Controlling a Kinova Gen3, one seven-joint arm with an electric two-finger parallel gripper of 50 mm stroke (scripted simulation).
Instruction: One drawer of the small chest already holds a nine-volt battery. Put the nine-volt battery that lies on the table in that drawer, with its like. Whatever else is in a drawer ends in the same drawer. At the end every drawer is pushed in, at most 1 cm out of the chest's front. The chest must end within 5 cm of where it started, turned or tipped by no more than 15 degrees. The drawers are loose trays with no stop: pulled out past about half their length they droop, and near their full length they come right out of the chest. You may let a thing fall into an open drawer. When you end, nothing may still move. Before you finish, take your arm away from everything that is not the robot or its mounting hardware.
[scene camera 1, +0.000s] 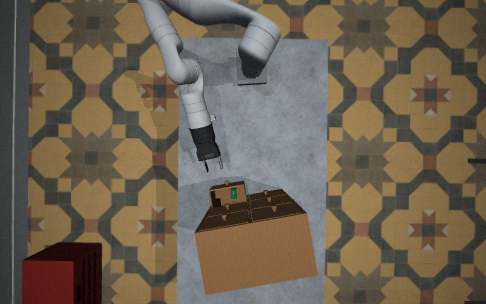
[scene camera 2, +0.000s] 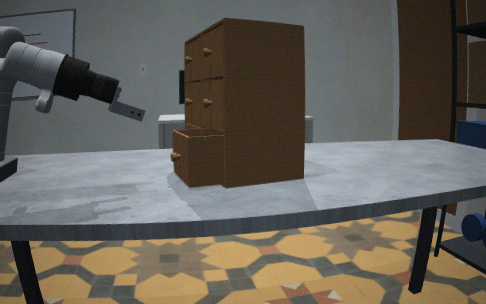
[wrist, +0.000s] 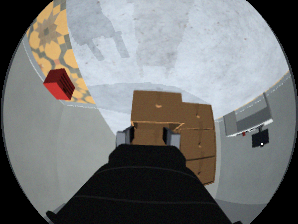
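My gripper is visible in scene camera 2, in the wrist view and in scene camera 1 (214, 170). On my gripper, (scene camera 2: 117, 107) and (wrist: 127, 138) are the same spot.
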